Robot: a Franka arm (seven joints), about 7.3 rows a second.
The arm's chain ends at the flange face. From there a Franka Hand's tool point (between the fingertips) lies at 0.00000 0.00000 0.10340 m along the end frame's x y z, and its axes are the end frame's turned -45 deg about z.
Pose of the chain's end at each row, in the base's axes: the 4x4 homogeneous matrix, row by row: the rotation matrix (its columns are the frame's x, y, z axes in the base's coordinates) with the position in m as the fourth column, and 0 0 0 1 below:
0.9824 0.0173 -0.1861 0.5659; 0.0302 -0.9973 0.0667 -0.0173; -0.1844 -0.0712 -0.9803 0.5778; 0 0 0 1
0.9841 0.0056 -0.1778 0.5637; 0.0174 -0.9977 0.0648 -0.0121; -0.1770 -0.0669 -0.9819 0.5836; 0 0 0 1
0.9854 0.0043 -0.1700 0.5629; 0.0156 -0.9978 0.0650 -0.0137; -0.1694 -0.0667 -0.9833 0.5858; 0 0 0 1
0.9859 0.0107 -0.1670 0.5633; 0.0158 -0.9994 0.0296 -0.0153; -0.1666 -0.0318 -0.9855 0.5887; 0 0 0 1
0.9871 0.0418 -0.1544 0.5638; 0.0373 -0.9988 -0.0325 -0.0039; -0.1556 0.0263 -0.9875 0.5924; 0 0 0 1
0.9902 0.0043 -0.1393 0.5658; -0.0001 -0.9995 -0.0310 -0.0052; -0.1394 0.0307 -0.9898 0.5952; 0 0 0 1
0.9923 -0.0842 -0.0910 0.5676; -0.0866 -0.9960 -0.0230 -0.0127; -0.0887 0.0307 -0.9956 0.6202; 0 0 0 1
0.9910 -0.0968 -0.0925 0.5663; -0.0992 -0.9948 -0.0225 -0.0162; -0.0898 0.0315 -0.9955 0.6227; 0 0 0 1
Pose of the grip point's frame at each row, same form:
0.6824 0.7069 -0.1861 0.5467; 0.7266 -0.6838 0.0667 -0.0104; -0.0800 -0.1807 -0.9803 0.4764; 0 0 0 1
0.6919 0.6998 -0.1778 0.5453; 0.7178 -0.6932 0.0648 -0.0054; -0.0779 -0.1725 -0.9819 0.4821; 0 0 0 1
0.6937 0.6998 -0.1700 0.5453; 0.7166 -0.6945 0.0650 -0.0070; -0.0726 -0.1669 -0.9833 0.4841; 0 0 0 1
0.6896 0.7047 -0.1670 0.5460; 0.7179 -0.6955 0.0296 -0.0122; -0.0953 -0.1403 -0.9855 0.4868; 0 0 0 1
0.6684 0.7275 -0.1544 0.5478; 0.7326 -0.6799 -0.0325 -0.0073; -0.1286 -0.0914 -0.9875 0.4903; 0 0 0 1
0.6971 0.7032 -0.1393 0.5514; 0.7067 -0.7068 -0.0310 -0.0084; -0.1203 -0.0769 -0.9898 0.4929; 0 0 0 1
0.7612 0.6421 -0.0910 0.5582; 0.6430 -0.7655 -0.0230 -0.0151; -0.0844 -0.0410 -0.9956 0.5173; 0 0 0 1
0.7692 0.6323 -0.0925 0.5567; 0.6333 -0.7736 -0.0225 -0.0185; -0.0858 -0.0412 -0.9955 0.5198; 0 0 0 1

